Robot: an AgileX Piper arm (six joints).
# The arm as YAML. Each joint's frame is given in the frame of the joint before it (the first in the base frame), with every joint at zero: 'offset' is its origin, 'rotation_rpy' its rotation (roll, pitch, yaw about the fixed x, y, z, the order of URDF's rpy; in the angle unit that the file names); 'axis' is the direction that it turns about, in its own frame. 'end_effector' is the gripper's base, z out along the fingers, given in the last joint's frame.
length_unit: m
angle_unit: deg
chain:
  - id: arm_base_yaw
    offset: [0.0, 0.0, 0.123]
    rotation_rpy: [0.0, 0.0, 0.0]
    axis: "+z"
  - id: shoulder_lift
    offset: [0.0, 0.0, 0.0]
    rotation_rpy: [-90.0, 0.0, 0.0]
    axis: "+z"
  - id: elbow
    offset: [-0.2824, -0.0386, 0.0]
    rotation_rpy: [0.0, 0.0, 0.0]
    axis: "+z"
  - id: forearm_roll
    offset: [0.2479, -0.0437, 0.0]
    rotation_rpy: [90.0, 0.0, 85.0]
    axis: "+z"
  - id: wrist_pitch
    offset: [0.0, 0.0, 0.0]
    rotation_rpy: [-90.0, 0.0, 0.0]
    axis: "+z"
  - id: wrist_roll
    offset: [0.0, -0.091, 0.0]
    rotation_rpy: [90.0, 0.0, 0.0]
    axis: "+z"
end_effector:
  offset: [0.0, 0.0, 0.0]
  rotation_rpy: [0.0, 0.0, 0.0]
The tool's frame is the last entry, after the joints.
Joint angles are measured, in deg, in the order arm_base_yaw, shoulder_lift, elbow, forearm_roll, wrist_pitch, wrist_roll. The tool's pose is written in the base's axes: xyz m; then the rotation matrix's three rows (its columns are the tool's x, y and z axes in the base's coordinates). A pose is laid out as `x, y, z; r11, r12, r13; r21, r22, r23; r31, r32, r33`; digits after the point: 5 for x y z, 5 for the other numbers.
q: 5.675, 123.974, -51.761, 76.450, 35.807, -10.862
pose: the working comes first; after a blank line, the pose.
Where each joint sits with the arm in this pose, in the base's axes (m; each line is computed from the numbers above, not from the rounded line before):
arm_base_yaw: 0.0000 0.0000 0.1230
shoulder_lift: 0.0000 0.0000 0.1230
elbow: 0.1889 0.0188 0.3356
forearm_roll: 0.3057 0.0304 0.1129
wrist_pitch: 0.3057 0.0304 0.1129
wrist_roll: 0.3175 0.0836 0.0400
the tool: 0.3175 0.0836 0.0400

0.31754, 0.08357, 0.04005; -0.63292, 0.76313, 0.13056; 0.67084, 0.45637, 0.58455; 0.38650, 0.45756, -0.80079
